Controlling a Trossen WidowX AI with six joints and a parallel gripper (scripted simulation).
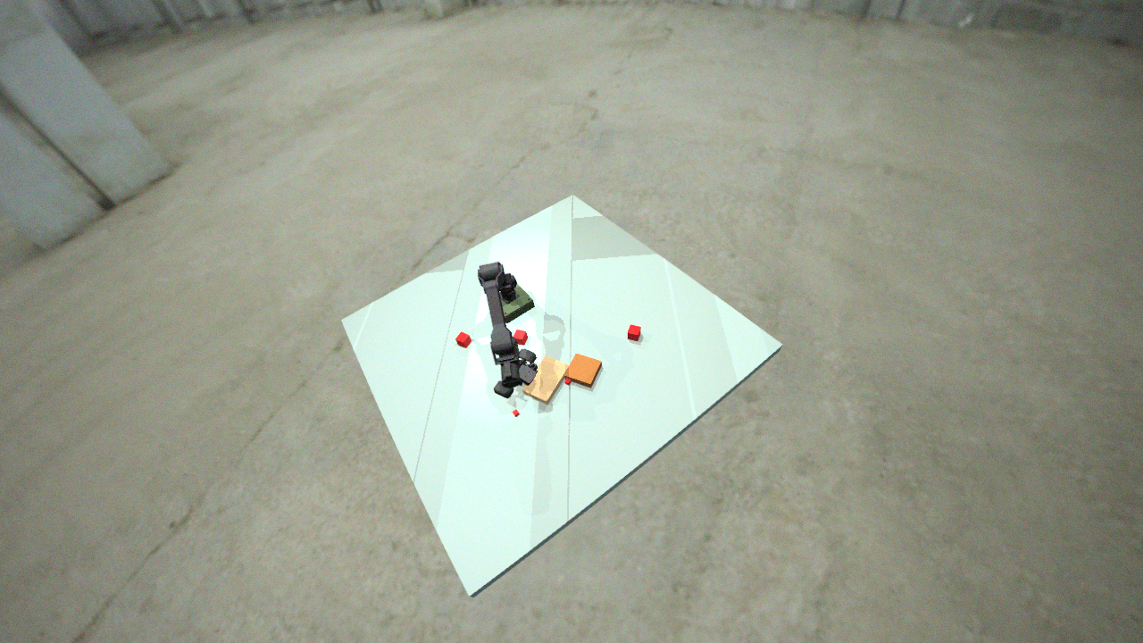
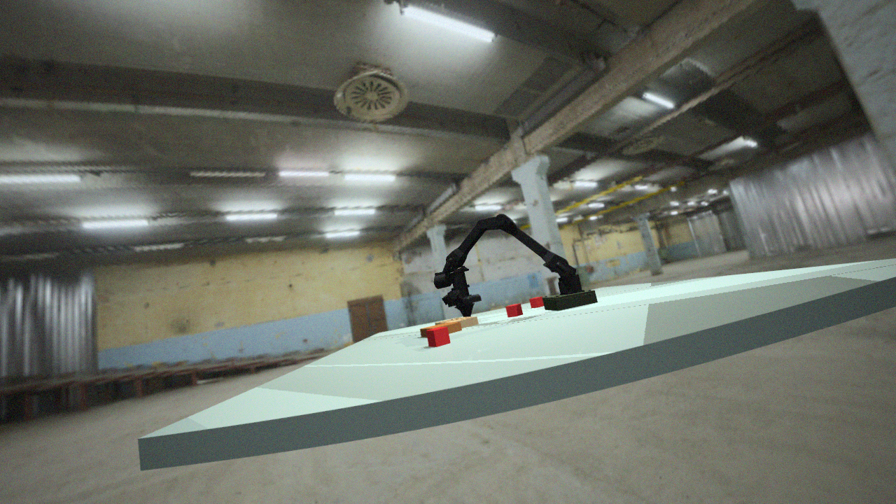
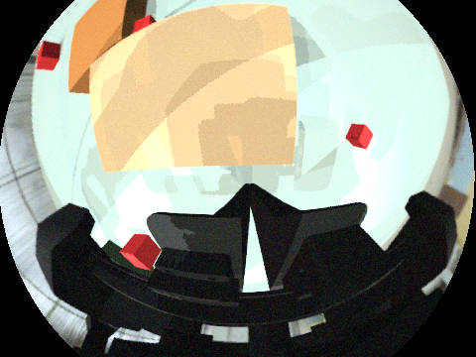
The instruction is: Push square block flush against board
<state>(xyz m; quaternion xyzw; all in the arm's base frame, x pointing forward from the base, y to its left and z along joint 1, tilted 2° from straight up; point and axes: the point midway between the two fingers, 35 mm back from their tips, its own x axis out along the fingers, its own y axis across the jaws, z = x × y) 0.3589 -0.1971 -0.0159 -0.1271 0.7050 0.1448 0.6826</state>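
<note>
My gripper tip is now 5 cm short of the pale wooden board, 8 cm to the right of it and 1 cm below it. Also, from my gripper tip: orange square block 11 cm ahead, 20 cm to the left, 1 cm above.
</note>
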